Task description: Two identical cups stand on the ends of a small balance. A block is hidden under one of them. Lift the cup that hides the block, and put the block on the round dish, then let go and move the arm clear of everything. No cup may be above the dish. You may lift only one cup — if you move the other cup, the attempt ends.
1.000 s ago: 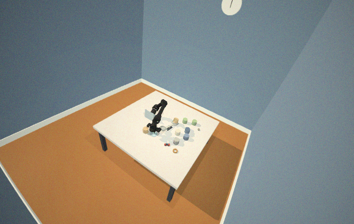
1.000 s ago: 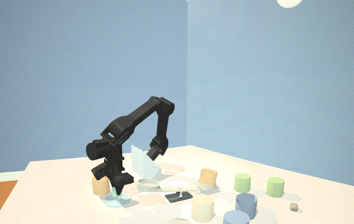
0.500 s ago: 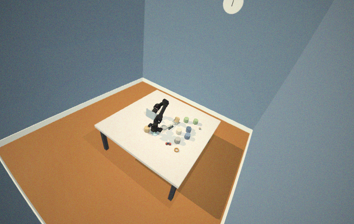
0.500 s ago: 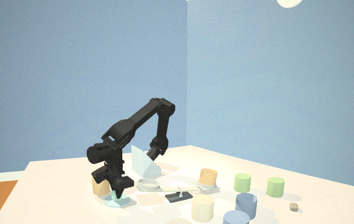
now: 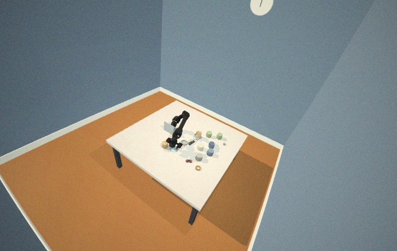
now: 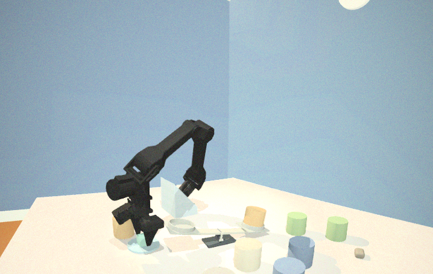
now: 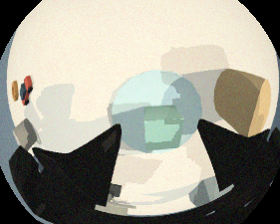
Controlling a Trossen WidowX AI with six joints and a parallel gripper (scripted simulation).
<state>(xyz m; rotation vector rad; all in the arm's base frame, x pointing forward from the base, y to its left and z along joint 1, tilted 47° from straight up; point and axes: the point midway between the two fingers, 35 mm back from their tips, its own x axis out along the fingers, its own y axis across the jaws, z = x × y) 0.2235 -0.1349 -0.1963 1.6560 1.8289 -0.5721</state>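
Right now the teal block is right at my gripper tip. Also, from my gripper tip: round light-blue dish 1 cm below; then orange cup 10 cm behind, 6 cm to the right, 2 cm above; then red toy car 25 cm ahead, 3 cm to the right.
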